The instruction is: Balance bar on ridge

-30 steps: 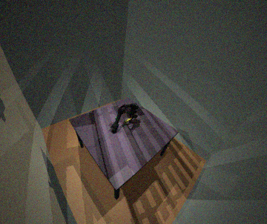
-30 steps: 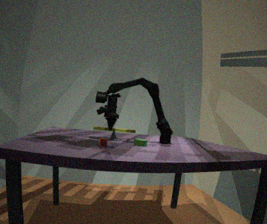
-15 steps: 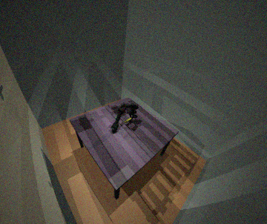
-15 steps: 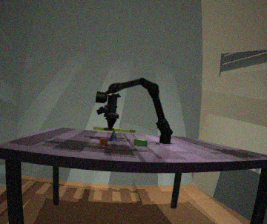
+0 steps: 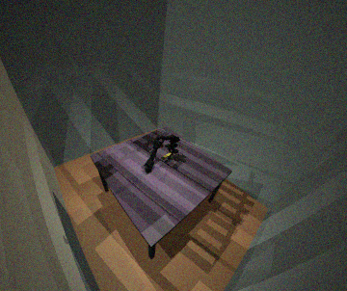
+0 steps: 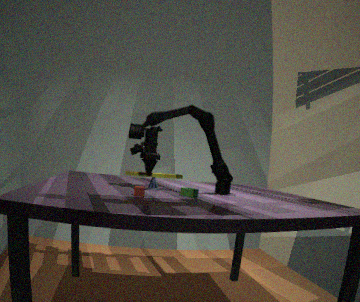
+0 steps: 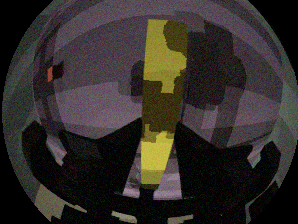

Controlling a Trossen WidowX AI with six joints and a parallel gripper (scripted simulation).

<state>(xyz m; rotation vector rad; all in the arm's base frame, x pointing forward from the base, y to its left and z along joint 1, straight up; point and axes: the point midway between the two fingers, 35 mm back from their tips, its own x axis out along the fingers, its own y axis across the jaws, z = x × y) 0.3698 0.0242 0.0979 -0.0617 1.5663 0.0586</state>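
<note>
My gripper tip is now 30 mm past the yellow bar. Round my gripper tip: green block (170 mm to the left, 160 mm behind, 50 mm below); then red block (250 mm to the left, 50 mm below, 50 mm ahead).
</note>
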